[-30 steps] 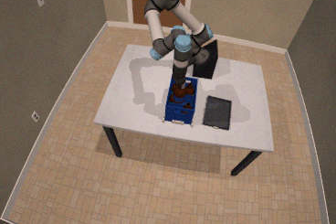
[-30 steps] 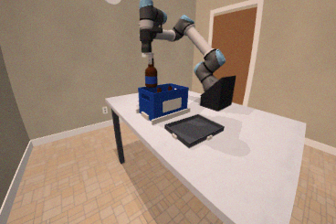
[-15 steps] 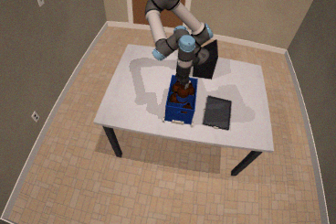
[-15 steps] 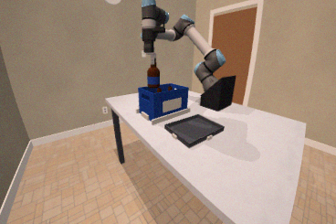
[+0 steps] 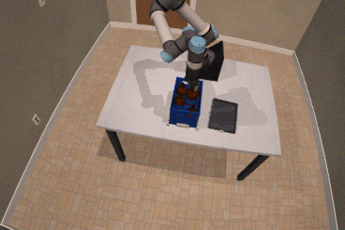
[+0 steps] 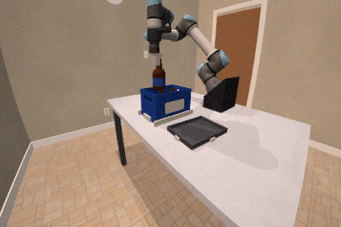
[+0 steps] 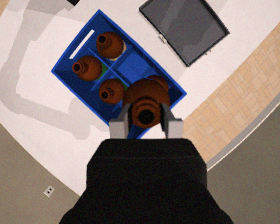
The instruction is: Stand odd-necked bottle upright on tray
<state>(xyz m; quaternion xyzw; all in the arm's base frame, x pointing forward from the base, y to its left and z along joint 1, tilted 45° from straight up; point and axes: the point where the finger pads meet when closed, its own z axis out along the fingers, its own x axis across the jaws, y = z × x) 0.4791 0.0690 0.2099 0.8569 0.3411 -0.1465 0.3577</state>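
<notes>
Now: the bottle 7 cm below my hand. Also, from my hand: dark tray 33 cm below, 25 cm to the left, 6 cm behind; then blue crate 26 cm below, 7 cm behind, 2 cm to the right.
</notes>
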